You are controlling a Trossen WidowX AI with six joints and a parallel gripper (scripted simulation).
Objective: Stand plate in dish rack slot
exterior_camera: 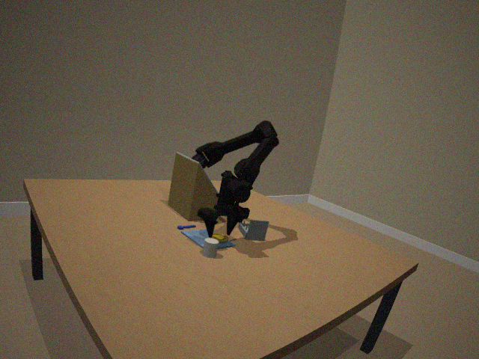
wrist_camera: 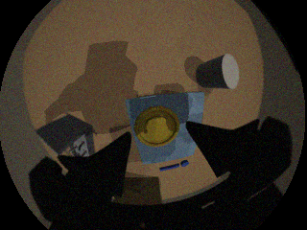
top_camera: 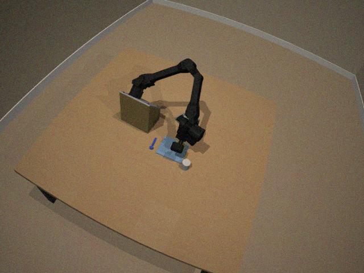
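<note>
Now: the yellow plate 10 mm below my gripper tip. From my gripper tip the other things lie so: blue spoon (150 mm behind, 30 mm to the right, 20 mm below); light blue mat (30 mm behind, 20 mm to the right, 20 mm below); white cup (60 mm ahead, 100 mm to the right).
</note>
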